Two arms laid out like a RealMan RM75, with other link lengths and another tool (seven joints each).
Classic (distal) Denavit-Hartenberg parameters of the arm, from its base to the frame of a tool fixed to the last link. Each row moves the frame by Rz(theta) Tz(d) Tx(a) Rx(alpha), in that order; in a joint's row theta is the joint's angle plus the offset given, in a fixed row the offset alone. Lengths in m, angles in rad.
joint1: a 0; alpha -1.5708; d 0.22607; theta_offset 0
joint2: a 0; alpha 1.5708; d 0; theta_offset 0
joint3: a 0; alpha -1.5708; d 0.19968; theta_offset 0
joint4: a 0; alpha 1.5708; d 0; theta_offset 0
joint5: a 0; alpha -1.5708; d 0.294; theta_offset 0
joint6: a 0; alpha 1.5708; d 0; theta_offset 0
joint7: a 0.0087; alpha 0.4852; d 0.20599; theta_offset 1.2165
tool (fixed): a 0; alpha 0; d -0.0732; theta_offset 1.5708
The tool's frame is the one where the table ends.
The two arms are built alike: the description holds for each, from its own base.
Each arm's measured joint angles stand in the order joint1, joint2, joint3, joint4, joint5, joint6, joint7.
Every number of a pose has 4 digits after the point. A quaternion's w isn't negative.
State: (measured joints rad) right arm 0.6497 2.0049 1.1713 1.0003 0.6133 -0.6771 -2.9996; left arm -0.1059 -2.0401 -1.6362 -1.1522 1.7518 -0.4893 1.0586
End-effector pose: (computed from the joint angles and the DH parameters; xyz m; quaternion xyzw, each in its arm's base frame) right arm 0.1030 0.4397 -0.1286 0.3497 0.8568 0.2327 0.2991; left arm -0.2807 0.3928 -0.0111 -0.4366 0.6158 0.5236 0.3949
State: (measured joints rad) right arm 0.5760 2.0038 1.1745 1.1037 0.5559 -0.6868 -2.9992; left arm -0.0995 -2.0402 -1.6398 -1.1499 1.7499 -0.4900 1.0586
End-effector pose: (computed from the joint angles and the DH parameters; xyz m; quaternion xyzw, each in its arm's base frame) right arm 0.0959 0.4327 -0.1202 0.3380 0.8611 0.2453 0.2900; left arm -0.2843 0.3909 -0.0104 -0.4400 0.6126 0.5257 0.3935
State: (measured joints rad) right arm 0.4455 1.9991 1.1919 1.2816 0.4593 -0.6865 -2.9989; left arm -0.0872 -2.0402 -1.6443 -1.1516 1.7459 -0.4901 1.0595
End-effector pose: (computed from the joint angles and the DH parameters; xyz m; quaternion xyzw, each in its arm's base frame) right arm 0.0846 0.4254 -0.0953 0.3245 0.8638 0.2802 0.2648; left arm -0.2889 0.3882 -0.0087 -0.4436 0.6076 0.5292 0.3924
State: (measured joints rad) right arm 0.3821 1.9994 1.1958 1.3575 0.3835 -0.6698 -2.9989; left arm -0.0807 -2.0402 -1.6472 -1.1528 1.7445 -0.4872 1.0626
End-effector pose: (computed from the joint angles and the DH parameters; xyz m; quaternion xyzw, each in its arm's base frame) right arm 0.0821 0.4227 -0.0823 0.3103 0.8608 0.3101 0.2581; left arm -0.2916 0.3870 -0.0072 -0.4438 0.6051 0.5326 0.3915
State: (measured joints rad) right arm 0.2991 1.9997 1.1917 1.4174 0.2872 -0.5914 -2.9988; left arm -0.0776 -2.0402 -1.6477 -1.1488 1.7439 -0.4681 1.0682
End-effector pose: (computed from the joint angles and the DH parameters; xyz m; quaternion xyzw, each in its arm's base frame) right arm 0.0868 0.4204 -0.0687 0.2910 0.8546 0.3550 0.2428; left arm -0.2956 0.3871 -0.0059 -0.4408 0.6010 0.5413 0.3892
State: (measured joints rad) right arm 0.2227 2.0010 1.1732 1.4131 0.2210 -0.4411 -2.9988; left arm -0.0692 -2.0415 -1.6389 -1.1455 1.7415 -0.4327 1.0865
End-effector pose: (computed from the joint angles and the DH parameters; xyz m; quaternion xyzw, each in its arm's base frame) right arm 0.1016 0.4164 -0.0654 0.2740 0.8507 0.3926 0.2170; left arm -0.3009 0.3865 -0.0063 -0.4326 0.5986 0.5542 0.3840
